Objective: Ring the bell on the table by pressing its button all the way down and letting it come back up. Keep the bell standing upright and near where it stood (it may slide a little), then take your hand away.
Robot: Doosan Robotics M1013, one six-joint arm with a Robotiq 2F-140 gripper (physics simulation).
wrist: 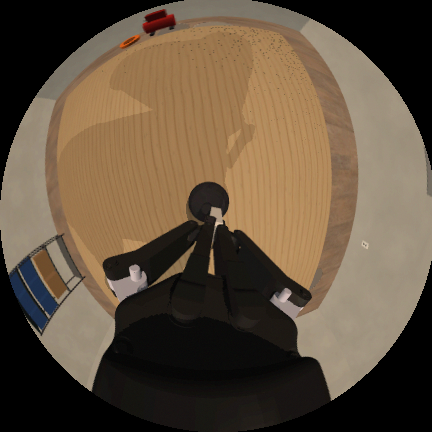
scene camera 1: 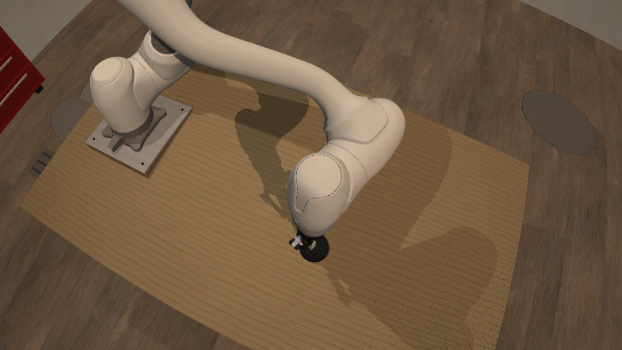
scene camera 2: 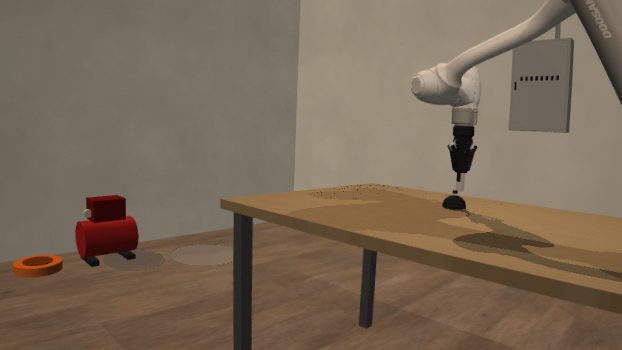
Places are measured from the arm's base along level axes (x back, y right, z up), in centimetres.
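Pixels of known places: gripper, fingertip midpoint: [wrist: 214, 214] [scene camera 1: 309, 244] [scene camera 2: 459, 190]; arm's base, origin of the base link: [scene camera 1: 134, 124].
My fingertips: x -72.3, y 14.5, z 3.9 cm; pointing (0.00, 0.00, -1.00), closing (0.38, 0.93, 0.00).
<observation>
Ahead of a thing's pixels: the offset from my fingertips to its top centre. Level surfaces: height alone.
A black dome-shaped bell {dx -1.3, dy -1.0, dz +0.0 cm} [scene camera 1: 318, 254] [scene camera 2: 454, 203] [wrist: 208, 194] stands upright on the wooden table {dz -6.4 cm} [scene camera 1: 200, 225] [scene camera 2: 300, 212] [wrist: 290, 175]. Its small black button {dx -1.3, dy -1.0, dz +0.0 cm} [scene camera 2: 455, 192] stands up above the dome in the second scene view. My gripper [scene camera 1: 311, 244] [scene camera 2: 460, 183] [wrist: 214, 214] is shut and empty, pointing down. Its pale fingertip is very close to the button's height and slightly to its right in the second scene view. In the wrist view the tip overlaps the bell's lower edge. I cannot tell whether the tip touches the button. The arm partly hides the bell from above.
My arm's base plate [scene camera 1: 167, 132] is on the table at the upper left in the first scene view. A red compressor [scene camera 2: 106, 237] and an orange ring [scene camera 2: 37, 270] are on the floor beyond the table. A grey wall cabinet [scene camera 2: 540, 102] hangs behind the arm.
</observation>
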